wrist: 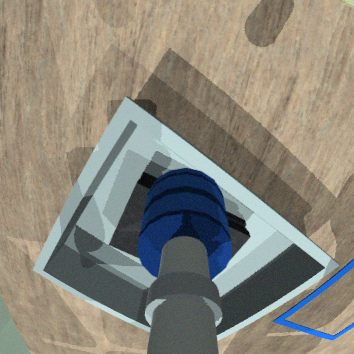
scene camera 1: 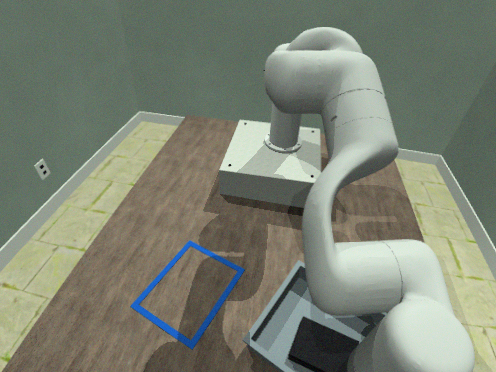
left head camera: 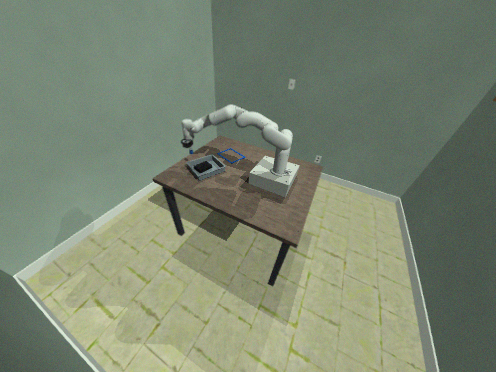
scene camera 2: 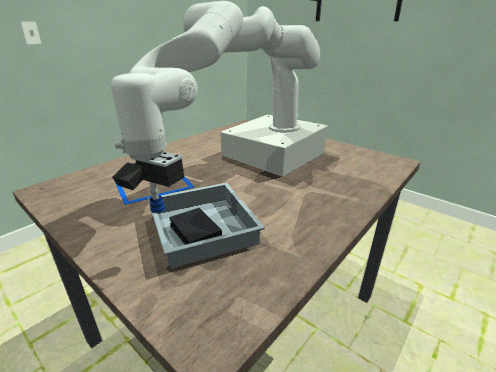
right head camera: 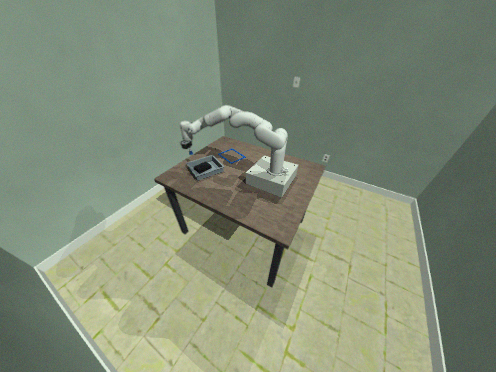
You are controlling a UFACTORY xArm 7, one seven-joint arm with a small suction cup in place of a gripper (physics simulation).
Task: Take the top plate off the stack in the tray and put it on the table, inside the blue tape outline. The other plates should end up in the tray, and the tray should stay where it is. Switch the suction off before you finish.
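Places are measured from the arm's base along level axes (x ahead, y left, z up), in metres.
Pixels of known places: end effector, tool point: (wrist: 184, 203) (left head camera: 191, 153) (scene camera 2: 157, 209) (right head camera: 191, 154); arm's base, origin of the base link: (scene camera 1: 283, 142) (left head camera: 278, 171) (scene camera 2: 284, 127) (right head camera: 275, 171).
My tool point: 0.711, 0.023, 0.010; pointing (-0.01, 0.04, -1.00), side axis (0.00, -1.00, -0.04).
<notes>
Ahead of a thing's pixels: the offset from my tool point to its top centre, as dx, dy, dz. Level surfaces: height alone.
The stack of black plates {-0.098, +0.010, -0.089} (left head camera: 202, 167) (right head camera: 202, 167) (scene camera 1: 322, 345) (scene camera 2: 195, 225) (wrist: 127, 225) lies flat inside the grey tray {-0.126, +0.011, -0.070} (scene camera 1: 274, 301) (scene camera 2: 215, 254) (wrist: 225, 181). The single plates are hard to tell apart. My suction cup (left head camera: 191, 152) (right head camera: 190, 152) (scene camera 2: 157, 205) (wrist: 185, 205) is blue, points down and has no plate on it. It is above the tray area, apart from the stack, and covers part of the stack in the wrist view. The arm hides the cup in scene camera 1. The blue tape outline (left head camera: 239, 160) (right head camera: 239, 160) (scene camera 1: 163, 325) (scene camera 2: 121, 193) (wrist: 305, 329) lies beside the tray.
The white base box (scene camera 1: 262, 187) (scene camera 2: 255, 150) stands on the wooden table {dz -0.120} (scene camera 1: 165, 200) (scene camera 2: 310, 210), at the far end from the tray. The tray's raised walls surround the stack. The arm (scene camera 1: 370, 280) (scene camera 2: 200, 45) reaches over the table and covers part of the tray in scene camera 1.
</notes>
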